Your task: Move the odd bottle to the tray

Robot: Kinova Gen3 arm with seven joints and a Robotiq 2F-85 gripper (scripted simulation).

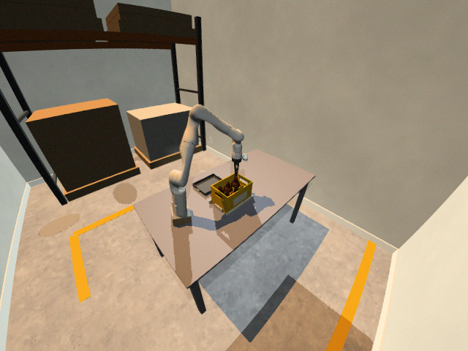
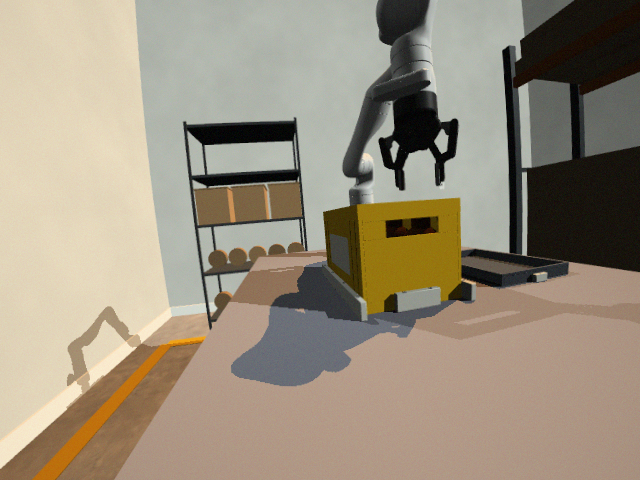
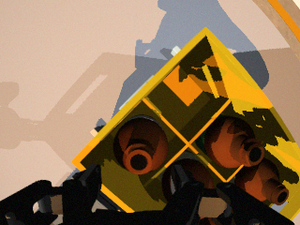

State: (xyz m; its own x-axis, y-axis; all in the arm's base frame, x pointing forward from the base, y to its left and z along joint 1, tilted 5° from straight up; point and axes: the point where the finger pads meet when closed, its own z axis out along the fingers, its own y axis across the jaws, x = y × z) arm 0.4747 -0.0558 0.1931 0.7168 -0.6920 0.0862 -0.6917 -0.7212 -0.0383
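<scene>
My hand is 13 cm above the yellow crate, 9 cm past it and 5 cm to the left of it. From my hand the other things lie so: dark tray 24 cm to the left, 20 cm below, 9 cm behind; brown bottle 18 cm behind, 13 cm below, 9 cm to the right.
</scene>
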